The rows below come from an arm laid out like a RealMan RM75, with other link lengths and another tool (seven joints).
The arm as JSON. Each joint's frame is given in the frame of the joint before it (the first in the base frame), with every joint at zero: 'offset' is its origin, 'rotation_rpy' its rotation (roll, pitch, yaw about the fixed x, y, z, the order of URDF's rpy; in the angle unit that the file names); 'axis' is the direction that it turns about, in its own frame. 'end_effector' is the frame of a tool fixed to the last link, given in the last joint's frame.
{
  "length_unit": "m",
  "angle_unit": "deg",
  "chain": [
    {
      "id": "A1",
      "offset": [
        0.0,
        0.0,
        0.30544
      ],
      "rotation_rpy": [
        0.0,
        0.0,
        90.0
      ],
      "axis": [
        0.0,
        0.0,
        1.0
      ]
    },
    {
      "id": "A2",
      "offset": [
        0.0,
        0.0,
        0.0
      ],
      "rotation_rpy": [
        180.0,
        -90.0,
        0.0
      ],
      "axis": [
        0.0,
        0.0,
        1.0
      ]
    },
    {
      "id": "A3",
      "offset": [
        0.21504,
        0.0,
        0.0
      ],
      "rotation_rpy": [
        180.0,
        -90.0,
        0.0
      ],
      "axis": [
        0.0,
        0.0,
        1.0
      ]
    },
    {
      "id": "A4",
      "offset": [
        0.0,
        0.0,
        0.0
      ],
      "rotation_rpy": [
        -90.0,
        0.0,
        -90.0
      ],
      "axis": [
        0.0,
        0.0,
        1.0
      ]
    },
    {
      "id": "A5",
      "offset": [
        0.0,
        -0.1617,
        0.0
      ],
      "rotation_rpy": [
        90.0,
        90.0,
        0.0
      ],
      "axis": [
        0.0,
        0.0,
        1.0
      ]
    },
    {
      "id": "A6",
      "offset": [
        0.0,
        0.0,
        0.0
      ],
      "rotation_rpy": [
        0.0,
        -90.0,
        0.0
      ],
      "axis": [
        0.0,
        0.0,
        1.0
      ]
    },
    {
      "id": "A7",
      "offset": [
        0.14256,
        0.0,
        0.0
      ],
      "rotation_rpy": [
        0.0,
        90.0,
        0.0
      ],
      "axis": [
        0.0,
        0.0,
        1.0
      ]
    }
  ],
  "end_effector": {
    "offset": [
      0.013,
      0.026,
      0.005
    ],
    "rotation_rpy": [
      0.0,
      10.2,
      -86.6
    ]
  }
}
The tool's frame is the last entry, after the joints.
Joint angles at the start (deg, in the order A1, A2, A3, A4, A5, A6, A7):
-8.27, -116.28, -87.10, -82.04, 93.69, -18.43, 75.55
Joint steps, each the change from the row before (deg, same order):
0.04, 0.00, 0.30, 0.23, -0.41, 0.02, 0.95
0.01, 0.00, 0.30, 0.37, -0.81, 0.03, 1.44
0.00, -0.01, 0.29, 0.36, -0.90, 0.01, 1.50
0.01, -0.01, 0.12, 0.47, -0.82, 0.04, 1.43
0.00, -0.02, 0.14, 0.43, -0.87, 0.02, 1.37
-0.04, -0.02, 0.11, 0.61, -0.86, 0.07, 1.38
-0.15, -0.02, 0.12, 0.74, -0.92, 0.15, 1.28
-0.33, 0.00, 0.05, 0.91, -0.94, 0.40, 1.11
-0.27, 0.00, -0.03, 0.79, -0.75, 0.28, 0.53
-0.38, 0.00, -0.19, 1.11, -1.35, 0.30, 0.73
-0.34, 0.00, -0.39, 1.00, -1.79, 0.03, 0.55
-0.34, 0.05, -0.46, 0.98, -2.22, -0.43, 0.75
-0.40, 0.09, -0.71, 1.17, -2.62, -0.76, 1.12
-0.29, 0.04, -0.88, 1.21, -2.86, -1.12, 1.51
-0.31, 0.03, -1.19, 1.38, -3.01, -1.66, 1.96
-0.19, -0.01, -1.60, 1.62, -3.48, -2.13, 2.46
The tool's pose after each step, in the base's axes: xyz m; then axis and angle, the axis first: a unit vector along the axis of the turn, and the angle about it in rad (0 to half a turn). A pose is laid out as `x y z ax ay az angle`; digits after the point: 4 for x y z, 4 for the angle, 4 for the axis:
-0.1473 0.3297 0.1575 -0.2252 0.8391 0.4951 2.8734
-0.1476 0.3293 0.1554 -0.2209 0.8408 0.4942 2.8805
-0.1478 0.3288 0.1534 -0.2166 0.8425 0.4933 2.8865
-0.1490 0.3286 0.1520 -0.2136 0.8431 0.4934 2.8940
-0.1499 0.3284 0.1505 -0.2110 0.8440 0.4932 2.8996
-0.1515 0.3283 0.1489 -0.2093 0.8444 0.4931 2.9072
-0.1533 0.3287 0.1471 -0.2088 0.8447 0.4929 2.9138
-0.1554 0.3298 0.1460 -0.2100 0.8437 0.4940 2.9198
-0.1577 0.3309 0.1452 -0.2141 0.8425 0.4943 2.9219
-0.1610 0.3325 0.1449 -0.2219 0.8403 0.4947 2.9207
-0.1641 0.3340 0.1455 -0.2330 0.8377 0.4939 2.9103
-0.1667 0.3353 0.1460 -0.2439 0.8365 0.4907 2.8948
-0.1696 0.3367 0.1472 -0.2548 0.8353 0.4871 2.8774
-0.1727 0.3376 0.1484 -0.2648 0.8345 0.4832 2.8581
-0.1758 0.3383 0.1501 -0.2724 0.8346 0.4789 2.8376
-0.1800 0.3386 0.1530 -0.2805 0.8336 0.4758 2.8119

